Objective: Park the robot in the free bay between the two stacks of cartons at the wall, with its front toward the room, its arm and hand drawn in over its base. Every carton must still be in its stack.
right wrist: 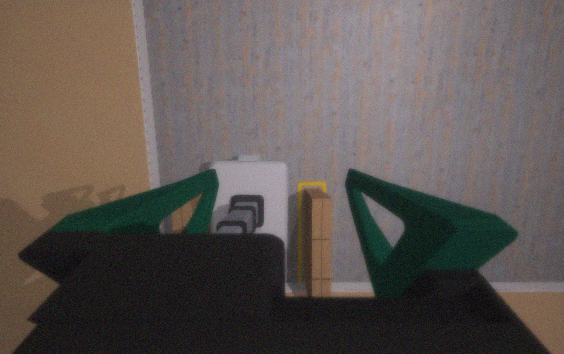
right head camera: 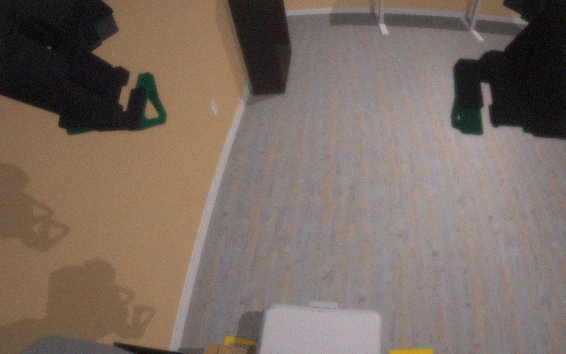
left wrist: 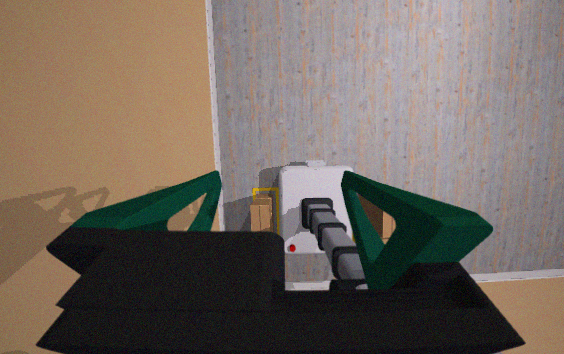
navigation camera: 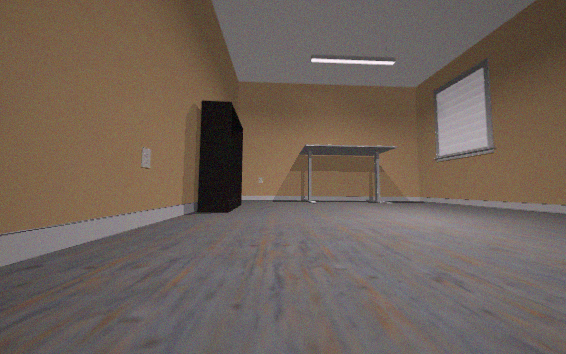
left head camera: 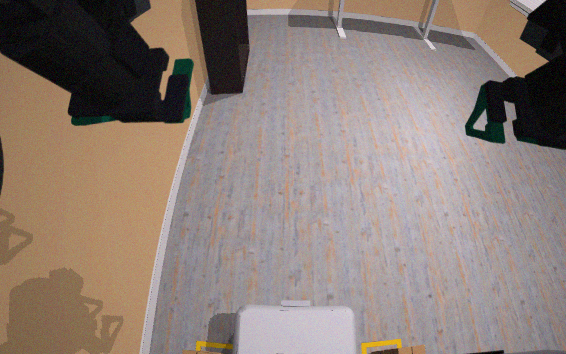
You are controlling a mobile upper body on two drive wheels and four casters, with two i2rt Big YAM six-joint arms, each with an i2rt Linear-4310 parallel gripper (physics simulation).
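Places are measured from the left arm's base along level axes (x ahead, y left, z up), in centimetres.
Pixels of known places: left gripper, between the fingertips: (right head camera: 139, 120) (left wrist: 281, 177) (left head camera: 154, 113); right gripper, between the fingertips: (right wrist: 281, 176) (right head camera: 489, 124) (left head camera: 492, 133).
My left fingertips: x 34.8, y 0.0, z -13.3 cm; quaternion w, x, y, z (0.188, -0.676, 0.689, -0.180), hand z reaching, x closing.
Ahead of a thing's pixels: the offset from my left fingertips to its middle. "pt": to the spot under its first point. Level surfaces: height alone.
The white base (left head camera: 295, 330) (right head camera: 321, 330) (left wrist: 295, 175) (right wrist: 272, 185) stands between two carton stacks, its front toward the room. One stack (left head camera: 200, 352) (right head camera: 225, 348) (left wrist: 261, 216) (right wrist: 181, 217) is at the picture's left, the other @(dz -100.7, dx -36.6, dy -69.1 cm) (left head camera: 412, 350) (left wrist: 387, 222) (right wrist: 322, 240) at its right. Visible cartons are stacked; lower parts are partly hidden. A floor strip shows between base and back wall in the left wrist view. My left gripper (left head camera: 137, 120) (right head camera: 112, 127) (left wrist: 281, 177) and right gripper (left head camera: 509, 137) (right head camera: 500, 129) (right wrist: 282, 171) are open, high above floor level.
Yellow floor outlines @(pt dz -127.6, dx -21.1, dy -68.5 cm) (left head camera: 381, 344) (right head camera: 411, 351) (left wrist: 265, 189) (right wrist: 312, 183) frame the stacks. The side wall (left head camera: 100, 190) (navigation camera: 100, 125) runs along the left. A dark cabinet (left head camera: 225, 50) (right head camera: 267, 55) (navigation camera: 216, 155) stands farther along it. A table @(dz -35.2 cm) (navigation camera: 350, 150) stands at the far wall.
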